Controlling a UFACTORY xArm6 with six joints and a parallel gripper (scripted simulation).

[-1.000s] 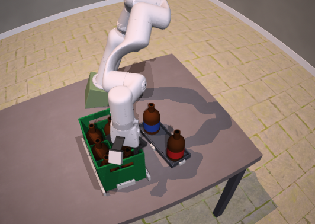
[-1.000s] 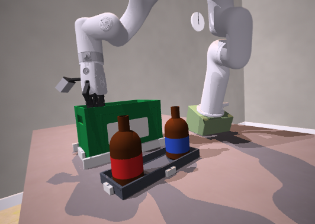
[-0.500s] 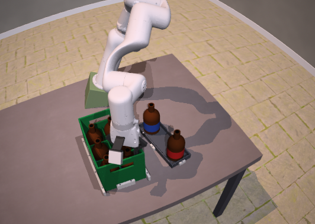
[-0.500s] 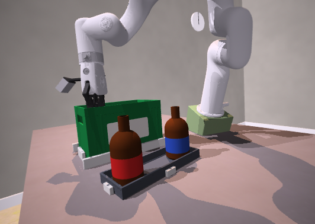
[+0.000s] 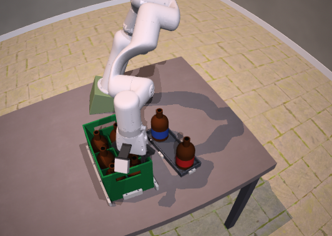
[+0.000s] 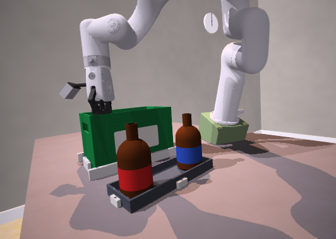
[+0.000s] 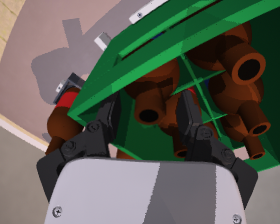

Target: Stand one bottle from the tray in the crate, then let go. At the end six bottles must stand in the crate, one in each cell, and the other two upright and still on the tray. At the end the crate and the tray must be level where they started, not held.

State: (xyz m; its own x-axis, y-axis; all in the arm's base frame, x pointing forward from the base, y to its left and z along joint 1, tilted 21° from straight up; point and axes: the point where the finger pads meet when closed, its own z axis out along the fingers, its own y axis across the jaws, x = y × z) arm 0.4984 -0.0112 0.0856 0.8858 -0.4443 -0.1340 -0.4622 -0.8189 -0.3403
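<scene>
The green crate is 80 mm behind my hand, 60 mm to the right of it and 80 mm below it. The rest, counted from my hand: dark tray: 120 mm behind, 180 mm to the left, 150 mm below.
</scene>
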